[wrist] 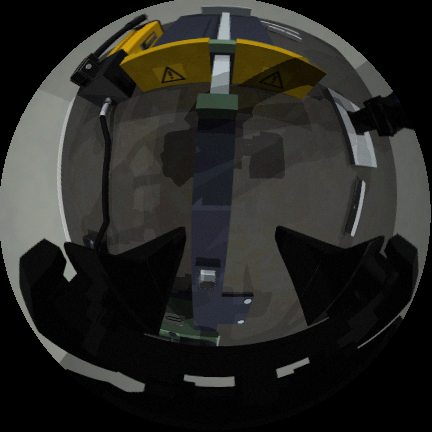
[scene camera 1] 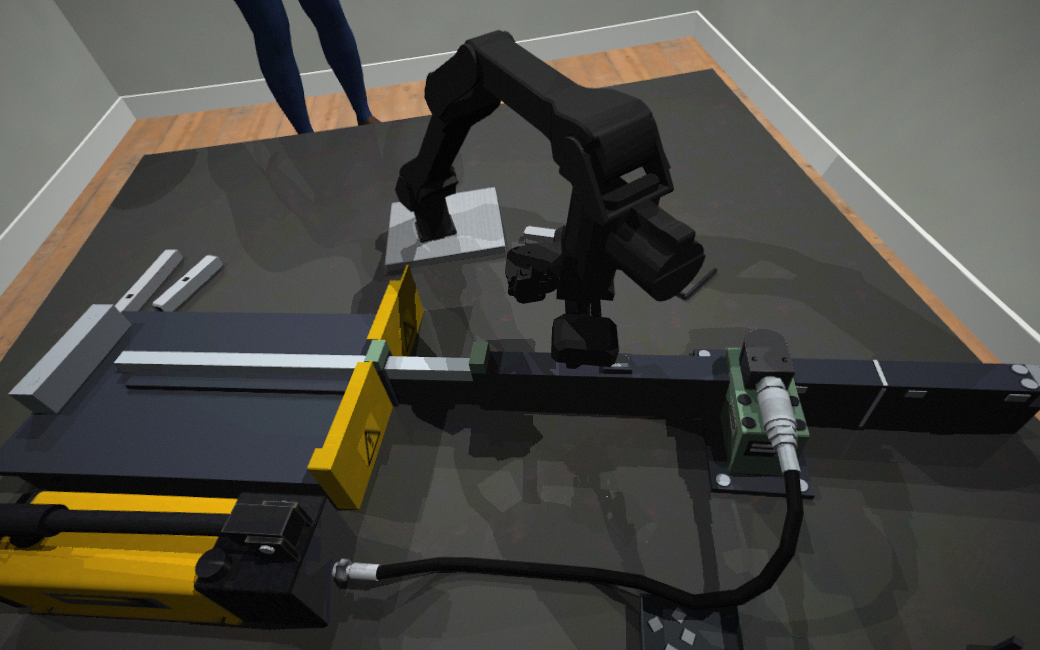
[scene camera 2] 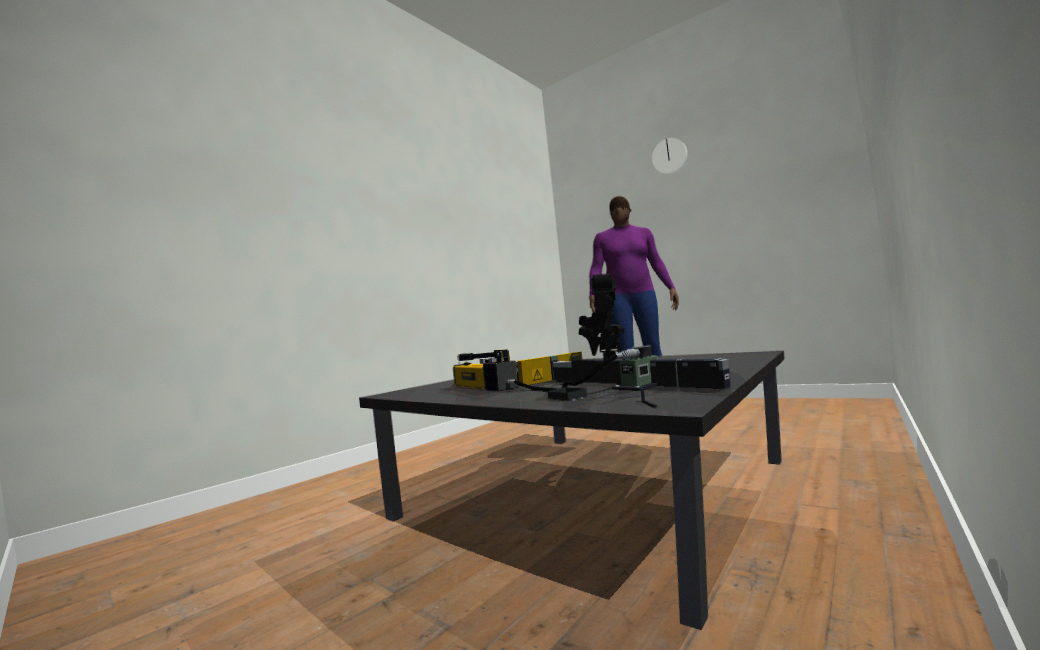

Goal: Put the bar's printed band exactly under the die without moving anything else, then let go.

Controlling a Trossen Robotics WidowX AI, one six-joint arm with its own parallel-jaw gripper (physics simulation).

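Frame: origin at the arm's base, x ahead, y left, z up, level; metres.
Where they show: gripper, fingertip midpoint: (wrist: 231, 232) (scene camera 2: 600, 354); arm's base, origin of the base link: (wrist: 355, 122) (scene camera 1: 435, 228).
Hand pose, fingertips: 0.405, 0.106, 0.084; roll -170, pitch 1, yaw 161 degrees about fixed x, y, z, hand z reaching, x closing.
Each offset is from my fingertips to the centre of the thing, as dx, dy, dz. "*": to the spot under its first point.
A long silver bar (scene camera 1: 245, 360) (wrist: 220, 75) runs level from the dark bed through the gap between yellow guards and ends at a green block @[* -0.018, -0.106, +0.000] (scene camera 1: 479, 357) (wrist: 216, 102) on a dark rail @[* -0.002, -0.062, -0.018] (scene camera 1: 521, 366) (wrist: 212, 165). No printed band on the bar can be made out, and I cannot tell for certain which part is the die. My gripper (scene camera 1: 585, 358) (wrist: 231, 232) is open and empty, pointing down over the rail, its fingers spread to either side of it in the wrist view. A small silver piece @[* +0.041, +0.051, -0.023] (wrist: 207, 278) sits on the rail, lower in that view.
Yellow guards @[* +0.020, -0.261, -0.026] (scene camera 1: 356, 436) (wrist: 172, 65) stand across the bed's end. A green housing @[* +0.174, +0.134, -0.041] (scene camera 1: 755, 452) with a cable @[* +0.261, +0.103, +0.006] (scene camera 1: 793, 521) stands right of my gripper. A yellow and black machine @[+0.075, -0.458, -0.028] (scene camera 1: 115, 567) is front left. Loose silver bars @[-0.440, -0.587, -0.083] (scene camera 1: 153, 277) @[-0.286, +0.086, -0.083] (scene camera 1: 539, 231) and a dark rod @[-0.123, +0.234, -0.090] (scene camera 1: 698, 283) lie behind.
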